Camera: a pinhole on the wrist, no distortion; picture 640 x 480 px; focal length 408.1 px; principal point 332.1 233.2 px. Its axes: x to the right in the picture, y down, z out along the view. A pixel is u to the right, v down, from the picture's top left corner.
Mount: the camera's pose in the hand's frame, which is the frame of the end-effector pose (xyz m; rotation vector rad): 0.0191 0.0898 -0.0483 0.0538 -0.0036 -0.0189
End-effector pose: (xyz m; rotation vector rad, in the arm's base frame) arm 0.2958 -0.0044 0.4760 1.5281 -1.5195 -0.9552
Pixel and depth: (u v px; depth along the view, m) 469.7 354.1 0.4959
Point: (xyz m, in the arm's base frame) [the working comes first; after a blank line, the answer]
In the camera's frame: 0.1672 0.1469 0.4959

-0.2023 -0.1964 0.4695
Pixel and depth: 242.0 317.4 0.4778
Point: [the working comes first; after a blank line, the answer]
In the camera's frame: -0.1055 0.0986 0.4778

-0.1675 0.0772 0.4388
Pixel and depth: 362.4 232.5 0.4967
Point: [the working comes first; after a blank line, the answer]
In the camera's frame: 0.0369 -0.0009 0.4967

-0.1347 -0.0635 0.3407
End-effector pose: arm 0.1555 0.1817 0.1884 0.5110 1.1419 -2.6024
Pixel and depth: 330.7 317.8 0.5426
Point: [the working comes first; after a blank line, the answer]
In the camera's frame: -0.0019 0.1125 0.5426

0.0959 -0.3066 0.3827
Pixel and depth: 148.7 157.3 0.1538
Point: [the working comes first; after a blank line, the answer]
In the camera's frame: -0.0691 -0.0286 0.1538

0.1995 0.0732 0.2392
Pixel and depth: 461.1 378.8 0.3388
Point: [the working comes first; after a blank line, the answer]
In the camera's frame: 0.1071 0.1209 0.3388

0.0460 -0.1766 0.1981
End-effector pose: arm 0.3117 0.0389 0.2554 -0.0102 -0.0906 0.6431
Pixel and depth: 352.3 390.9 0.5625
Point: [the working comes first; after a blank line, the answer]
In the camera's frame: 0.0278 0.2174 0.5625

0.1393 0.2792 0.7720
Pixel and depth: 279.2 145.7 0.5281
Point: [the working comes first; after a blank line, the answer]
In the camera's frame: -0.0685 -0.1132 0.5281

0.2577 -0.0423 0.7238
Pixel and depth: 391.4 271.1 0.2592
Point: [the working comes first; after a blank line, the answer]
In the camera's frame: 0.0377 0.0241 0.2592

0.2785 0.1480 0.4673
